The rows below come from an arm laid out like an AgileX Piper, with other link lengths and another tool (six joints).
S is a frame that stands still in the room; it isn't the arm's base.
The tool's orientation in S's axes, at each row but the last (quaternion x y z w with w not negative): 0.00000, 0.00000, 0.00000, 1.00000; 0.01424, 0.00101, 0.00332, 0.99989; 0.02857, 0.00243, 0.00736, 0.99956; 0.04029, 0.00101, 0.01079, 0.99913; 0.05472, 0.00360, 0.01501, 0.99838
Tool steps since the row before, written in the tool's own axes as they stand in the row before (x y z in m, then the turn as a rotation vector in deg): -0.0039, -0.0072, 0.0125, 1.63, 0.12, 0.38; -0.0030, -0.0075, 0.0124, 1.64, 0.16, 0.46; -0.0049, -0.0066, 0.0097, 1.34, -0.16, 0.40; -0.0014, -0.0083, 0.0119, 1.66, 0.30, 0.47; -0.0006, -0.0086, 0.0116, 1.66, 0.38, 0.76
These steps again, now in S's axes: -0.0039, -0.0072, 0.0125, 1.63, 0.12, 0.38; -0.0029, -0.0079, 0.0122, 1.64, 0.16, 0.46; -0.0048, -0.0072, 0.0093, 1.34, -0.16, 0.38; -0.0012, -0.0093, 0.0112, 1.65, 0.30, 0.49; -0.0002, -0.0098, 0.0106, 1.65, 0.35, 0.79
